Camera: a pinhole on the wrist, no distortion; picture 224 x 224 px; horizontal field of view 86.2 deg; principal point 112.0 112.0 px. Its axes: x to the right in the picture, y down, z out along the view. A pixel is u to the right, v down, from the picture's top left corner.
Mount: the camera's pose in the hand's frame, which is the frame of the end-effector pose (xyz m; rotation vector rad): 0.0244 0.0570 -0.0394 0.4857 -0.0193 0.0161
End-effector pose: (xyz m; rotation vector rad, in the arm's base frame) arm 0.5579 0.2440 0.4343 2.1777 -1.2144 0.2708
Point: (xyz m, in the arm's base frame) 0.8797 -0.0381 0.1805
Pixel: 172.3 83.2
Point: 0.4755 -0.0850 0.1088
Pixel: 117.8 175.2
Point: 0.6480 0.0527 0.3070
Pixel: 159.0 118.2
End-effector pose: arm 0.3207 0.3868 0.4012 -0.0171 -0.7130 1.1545
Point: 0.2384 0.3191 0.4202
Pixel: 25.2 147.9
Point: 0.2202 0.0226 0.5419
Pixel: 25.0 111.0
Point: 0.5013 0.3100 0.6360
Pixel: 140.4 22.0
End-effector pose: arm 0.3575 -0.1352 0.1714 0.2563 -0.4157 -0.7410
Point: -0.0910 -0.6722 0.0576
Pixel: outside the picture
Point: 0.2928 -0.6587 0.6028
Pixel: 200.2 101.2
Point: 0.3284 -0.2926 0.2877
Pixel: 167.9 83.9
